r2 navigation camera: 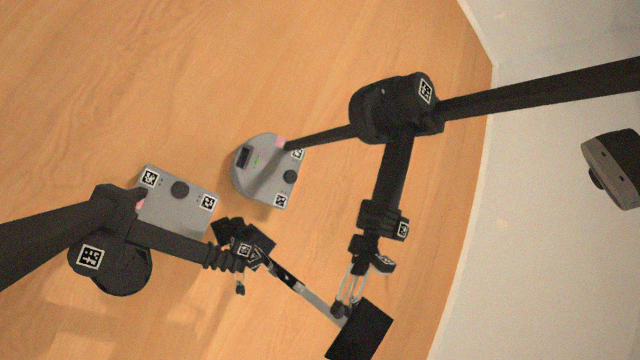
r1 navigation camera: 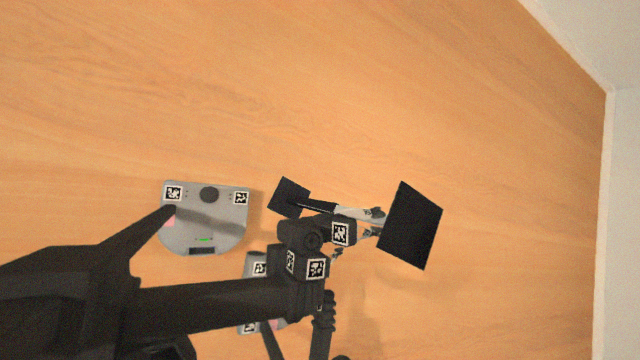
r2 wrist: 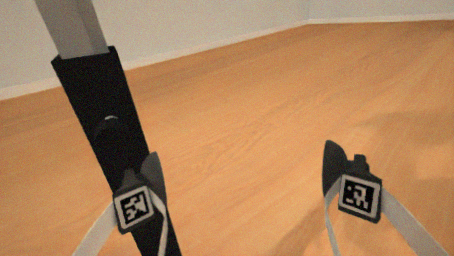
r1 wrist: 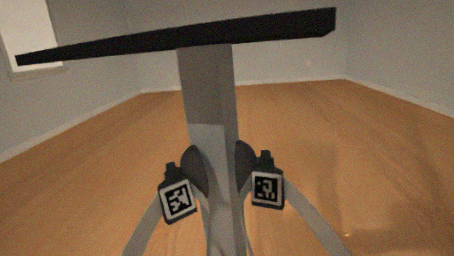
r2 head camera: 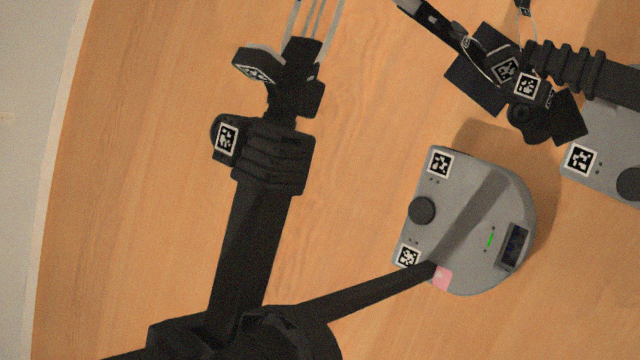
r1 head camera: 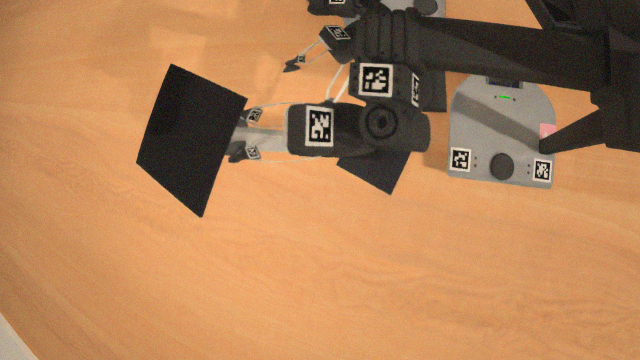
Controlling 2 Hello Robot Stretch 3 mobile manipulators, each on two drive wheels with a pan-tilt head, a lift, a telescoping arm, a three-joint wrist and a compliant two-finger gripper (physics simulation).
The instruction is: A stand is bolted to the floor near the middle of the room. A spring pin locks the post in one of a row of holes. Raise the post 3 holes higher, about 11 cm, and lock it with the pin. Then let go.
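Note:
The stand's black base plate [r1 head camera: 382, 175] [r1 navigation camera: 289, 196] [r2 head camera: 472, 85] is on the floor. A black sleeve [r1 navigation camera: 320, 205] [r2 wrist: 92, 90] rises from it and holds the grey post [r1 wrist: 207, 85] [r2 navigation camera: 317, 301] [r2 wrist: 75, 30]. A black top plate [r1 head camera: 190, 140] [r1 navigation camera: 410, 225] [r1 wrist: 200, 36] [r2 navigation camera: 362, 330] caps the post. The r1 gripper [r1 head camera: 241, 134] [r1 wrist: 221, 167] is shut on the post below the top plate. The r2 gripper [r2 wrist: 244, 169] is open beside the sleeve; its left finger overlaps the sleeve's edge in the r2 wrist view. The dark pin knob [r2 wrist: 107, 129] is above that finger. The locking hole is hidden.
The r1 base [r1 head camera: 500, 122] [r2 head camera: 465, 215] [r2 navigation camera: 265, 175] and r2 base [r2 head camera: 612, 135] [r2 navigation camera: 177, 207] stand close together near the stand. The r1 arm [r1 head camera: 500, 52] [r2 head camera: 250, 245] and r2 arm [r2 navigation camera: 170, 242] reach in from different sides. Pale walls [r1 navigation camera: 622, 200] [r2 head camera: 30, 125] border the wooden floor.

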